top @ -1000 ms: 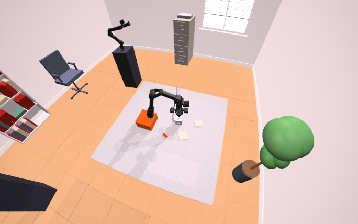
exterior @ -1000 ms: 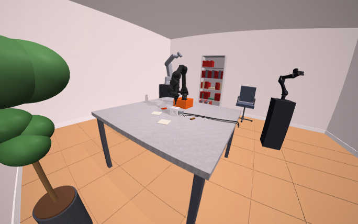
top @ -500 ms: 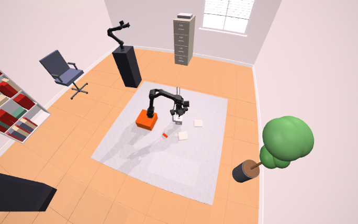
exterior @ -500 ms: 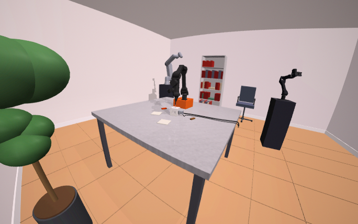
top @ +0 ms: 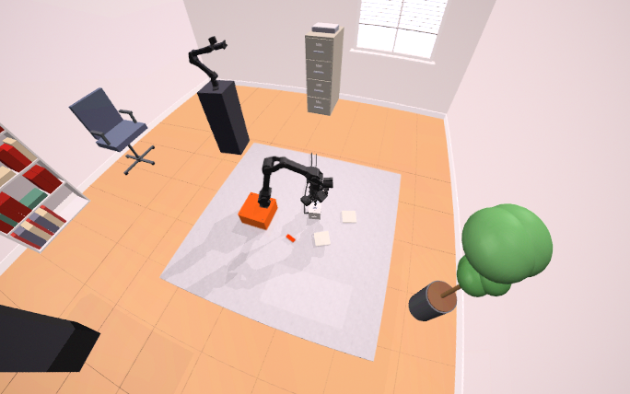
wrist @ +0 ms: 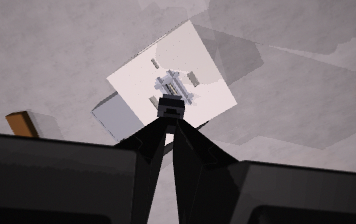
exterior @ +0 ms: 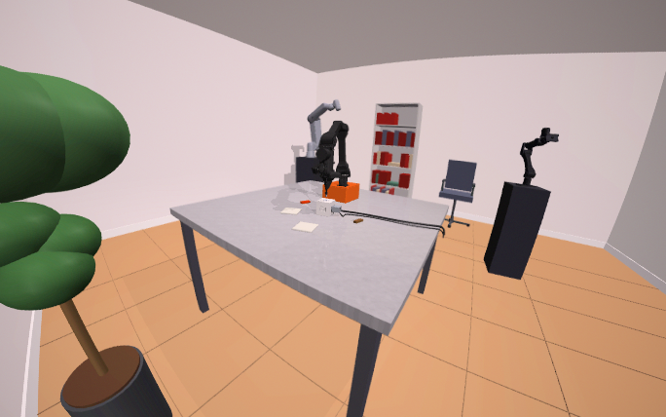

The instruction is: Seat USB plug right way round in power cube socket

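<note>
Right now my gripper tip is 2 cm above the black usb plug. Also, from my gripper tip: red block 12 cm behind, 21 cm to the right, 13 cm below; usb socket 7 cm below; brown block 2 cm ahead, 19 cm to the left, 13 cm below.
</note>
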